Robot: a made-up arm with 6 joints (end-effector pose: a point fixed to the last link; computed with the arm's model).
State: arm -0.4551 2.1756 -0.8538 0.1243 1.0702 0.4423
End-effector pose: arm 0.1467 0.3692 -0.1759 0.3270 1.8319 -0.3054
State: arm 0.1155 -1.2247 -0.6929 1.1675 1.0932 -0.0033
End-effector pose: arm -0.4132 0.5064 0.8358 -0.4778 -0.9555 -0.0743
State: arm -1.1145 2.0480 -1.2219 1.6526 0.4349 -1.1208
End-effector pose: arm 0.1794 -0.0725 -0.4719 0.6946 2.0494 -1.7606
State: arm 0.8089 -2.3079 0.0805 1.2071 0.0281 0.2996
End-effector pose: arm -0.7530 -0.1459 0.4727 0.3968 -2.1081 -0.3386
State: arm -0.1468 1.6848 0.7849 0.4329 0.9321 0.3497
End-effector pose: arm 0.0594 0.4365 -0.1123 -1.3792 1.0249 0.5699
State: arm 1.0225 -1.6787 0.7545 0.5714 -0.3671 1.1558
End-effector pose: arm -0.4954 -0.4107 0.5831 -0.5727 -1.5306 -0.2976
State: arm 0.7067 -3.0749 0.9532 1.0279 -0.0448 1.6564
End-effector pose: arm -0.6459 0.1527 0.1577 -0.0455 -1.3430 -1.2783
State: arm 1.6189 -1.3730 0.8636 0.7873 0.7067 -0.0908
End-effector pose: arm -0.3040 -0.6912 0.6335 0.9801 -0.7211 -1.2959
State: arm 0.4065 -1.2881 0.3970 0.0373 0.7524 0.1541
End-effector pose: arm -0.3318 0.2120 0.7855 -0.2287 -2.1089 -0.8894
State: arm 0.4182 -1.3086 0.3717 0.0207 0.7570 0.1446
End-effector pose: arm -0.3407 0.2050 0.7834 -0.1853 -2.1462 -0.8902
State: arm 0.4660 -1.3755 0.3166 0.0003 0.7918 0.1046
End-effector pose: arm -0.3743 0.1786 0.7818 -0.0354 -2.2193 -0.9485
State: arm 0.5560 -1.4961 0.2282 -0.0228 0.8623 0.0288
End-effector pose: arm -0.4345 0.1274 0.7751 0.2426 -2.3135 -1.0798
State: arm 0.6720 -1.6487 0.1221 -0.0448 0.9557 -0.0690
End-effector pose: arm -0.5064 0.0589 0.7555 0.6009 -2.3836 -1.2660
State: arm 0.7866 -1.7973 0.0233 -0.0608 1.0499 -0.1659
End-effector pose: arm -0.5698 -0.0089 0.7243 0.9510 -2.3988 -1.4654
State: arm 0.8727 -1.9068 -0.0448 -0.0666 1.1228 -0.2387
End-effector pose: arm -0.6120 -0.0584 0.6946 1.2046 -2.3690 -1.6280
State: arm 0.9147 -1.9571 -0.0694 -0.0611 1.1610 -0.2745
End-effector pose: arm -0.6310 -0.0826 0.6800 -1.2843 2.2728 1.6765
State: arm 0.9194 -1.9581 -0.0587 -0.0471 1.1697 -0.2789
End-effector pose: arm -0.6335 -0.0870 0.6816 -1.2880 2.2565 1.7101
